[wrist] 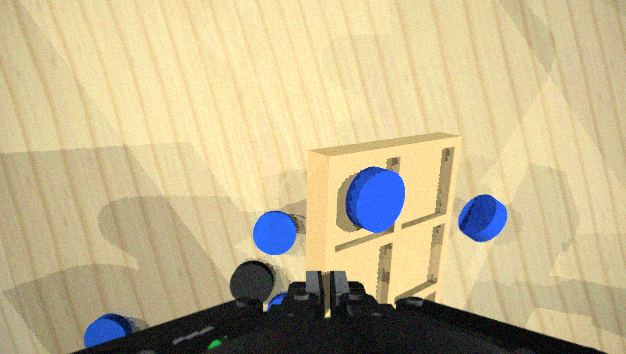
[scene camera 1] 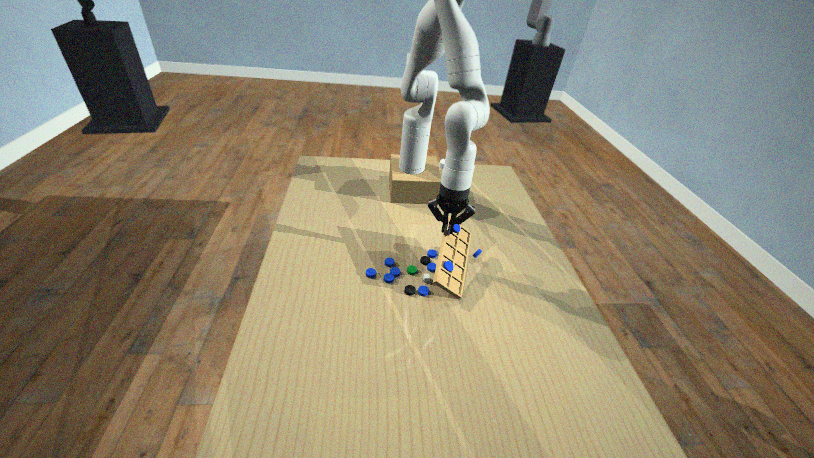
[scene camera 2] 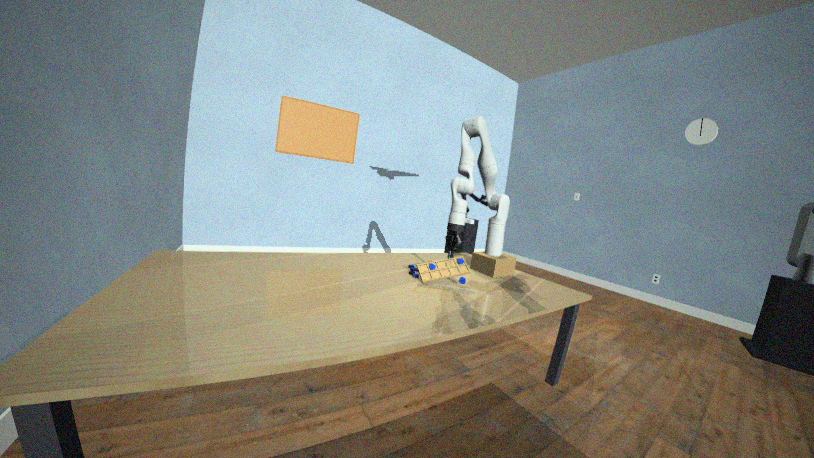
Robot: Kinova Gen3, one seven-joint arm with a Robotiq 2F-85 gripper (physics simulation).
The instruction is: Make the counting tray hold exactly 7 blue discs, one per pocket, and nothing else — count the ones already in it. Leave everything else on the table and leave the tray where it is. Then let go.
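The wooden counting tray is steeply tilted, its left long side raised. My gripper is shut on that side's wall near the robot end. One blue disc is at the end pocket by the gripper, and another blue disc is farther along the tray. A tipped blue disc is outside the tray, to its right. The fingers and arm hide part of the tray in the wrist view.
Several loose blue discs, two black discs, a green disc and a small white piece lie left of the tray. The robot's wooden base block stands behind.
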